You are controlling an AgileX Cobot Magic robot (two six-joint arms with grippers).
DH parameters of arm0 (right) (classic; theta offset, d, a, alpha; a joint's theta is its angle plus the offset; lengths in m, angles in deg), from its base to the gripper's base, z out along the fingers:
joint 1: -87.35 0.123 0 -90
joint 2: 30.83 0 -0.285 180
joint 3: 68.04 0 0.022 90
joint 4: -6.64 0.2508 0 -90
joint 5: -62.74 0 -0.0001 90
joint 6: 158.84 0.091 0 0
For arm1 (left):
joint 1: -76.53 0.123 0 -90
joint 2: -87.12 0 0.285 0
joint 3: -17.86 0 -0.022 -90
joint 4: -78.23 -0.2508 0 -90
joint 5: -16.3 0 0.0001 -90
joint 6: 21.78 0.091 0 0
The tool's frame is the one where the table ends.
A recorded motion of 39 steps. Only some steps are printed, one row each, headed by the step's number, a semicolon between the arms.
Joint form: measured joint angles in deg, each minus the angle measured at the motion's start. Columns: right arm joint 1, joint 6, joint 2, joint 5, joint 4, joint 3; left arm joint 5, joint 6, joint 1, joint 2, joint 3, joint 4.
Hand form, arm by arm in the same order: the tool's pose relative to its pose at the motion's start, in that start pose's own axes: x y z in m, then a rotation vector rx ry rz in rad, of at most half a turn. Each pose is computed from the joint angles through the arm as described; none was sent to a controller.
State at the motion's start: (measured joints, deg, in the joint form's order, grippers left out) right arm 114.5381 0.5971 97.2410 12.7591 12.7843 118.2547; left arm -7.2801 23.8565 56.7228 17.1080 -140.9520 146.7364
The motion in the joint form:
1: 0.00 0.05 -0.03 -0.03 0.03 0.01; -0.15 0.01 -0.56 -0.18 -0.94 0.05
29: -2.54 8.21 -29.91 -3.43 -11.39 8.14; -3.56 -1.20 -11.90 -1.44 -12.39 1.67
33: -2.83 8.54 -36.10 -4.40 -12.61 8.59; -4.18 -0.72 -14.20 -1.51 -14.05 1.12
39: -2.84 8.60 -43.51 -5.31 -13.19 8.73; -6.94 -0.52 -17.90 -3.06 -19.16 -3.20
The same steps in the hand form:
1: 0.0000 0.0001 -0.0003 -0.0004 -0.0003 0.0012; -0.0037 -0.0061 -0.0008 0.0135 -0.0105 0.0136
29: 0.0302 -0.0004 -0.2522 0.3307 -0.5337 0.0569; -0.0209 -0.1092 -0.0082 0.2532 -0.0586 0.1814
33: 0.0548 0.0086 -0.2940 0.3795 -0.6230 0.0611; -0.0181 -0.1276 -0.0097 0.2917 -0.0537 0.2350
39: 0.0885 0.0237 -0.3376 0.4219 -0.7317 0.0612; -0.0204 -0.1675 -0.0288 0.3759 -0.0707 0.3904

